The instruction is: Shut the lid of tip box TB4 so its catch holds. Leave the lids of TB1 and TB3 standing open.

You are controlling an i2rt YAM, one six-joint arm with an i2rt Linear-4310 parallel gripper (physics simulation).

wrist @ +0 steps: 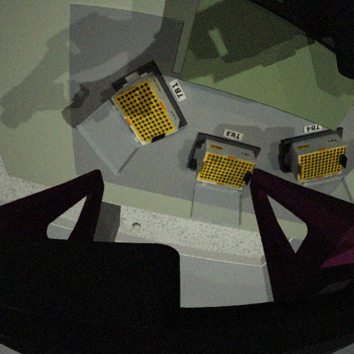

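Tip box TB4 (321, 164) is at the right of the wrist view, with its yellow perforated rack uncovered. Its clear lid (327, 183) stands open on the side toward the bottom of the view; part of it is hidden behind my right finger. Tip box TB3 (226, 169) is right of centre, with its clear lid (216, 204) open. Tip box TB1 (146, 111) is turned at an angle left of centre, with its clear lid (109, 136) open. My gripper (176, 177) is wide open, with nothing between its fingers. The right fingertip appears beside TB3's lower right corner.
Labels for TB1 (177, 90), TB3 (233, 134) and TB4 (312, 128) lie beside dark holders around the boxes. The boxes are on a grey mat (167, 167). A green translucent panel (260, 92) is at the upper right, near a dark object (320, 22). Arm shadows fall at upper left.
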